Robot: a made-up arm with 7 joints.
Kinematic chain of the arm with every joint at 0, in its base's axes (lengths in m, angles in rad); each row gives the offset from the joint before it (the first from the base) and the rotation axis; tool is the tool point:
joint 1: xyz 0 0 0 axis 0 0.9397 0.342
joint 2: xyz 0 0 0 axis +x
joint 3: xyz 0 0 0 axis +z
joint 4: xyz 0.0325 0 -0.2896 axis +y
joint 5: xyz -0.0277 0 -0.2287 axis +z
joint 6: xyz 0 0 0 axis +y
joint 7: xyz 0 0 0 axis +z
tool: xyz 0 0 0
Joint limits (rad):
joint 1: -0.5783..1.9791
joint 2: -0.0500..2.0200
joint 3: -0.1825..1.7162
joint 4: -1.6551..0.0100
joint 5: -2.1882..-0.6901
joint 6: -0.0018..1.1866
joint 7: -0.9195..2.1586
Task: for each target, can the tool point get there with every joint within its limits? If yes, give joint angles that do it. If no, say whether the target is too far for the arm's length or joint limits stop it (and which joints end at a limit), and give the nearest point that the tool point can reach.
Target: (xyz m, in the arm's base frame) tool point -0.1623 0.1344 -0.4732
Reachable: yes | joints 0.5024 0.1561 0.5869 -0.4770 -1.7195 0.7801 0.4538
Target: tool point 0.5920 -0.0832 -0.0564
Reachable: no: too far | nearest point 0.3884 -0.0423 -0.1419 | short by 0.225 m
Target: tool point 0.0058 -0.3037 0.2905
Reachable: no: joint limits stop it (at a limit: joint 2, joint 4) | nearest point 0.0045 0.1543 0.3660 | short by 0.464 m
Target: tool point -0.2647 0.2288 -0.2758
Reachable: yes | joints 1.2690 0.5452 0.2009 -1.3357 -1.7261 0.6069 -0.5437
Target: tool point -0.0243 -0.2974 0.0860
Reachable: no: joint limits stop it (at a limit: joint 1, joint 2, joint 3, joint 4) | nearest point -0.4389 -0.2535 0.1069 | short by 0.417 m
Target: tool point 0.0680 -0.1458 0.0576
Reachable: no: joint limits stop it (at a limit: joint 1, joint 2, joint 3, joint 4) | nearest point 0.3563 -0.1250 -0.1234 | short by 0.341 m
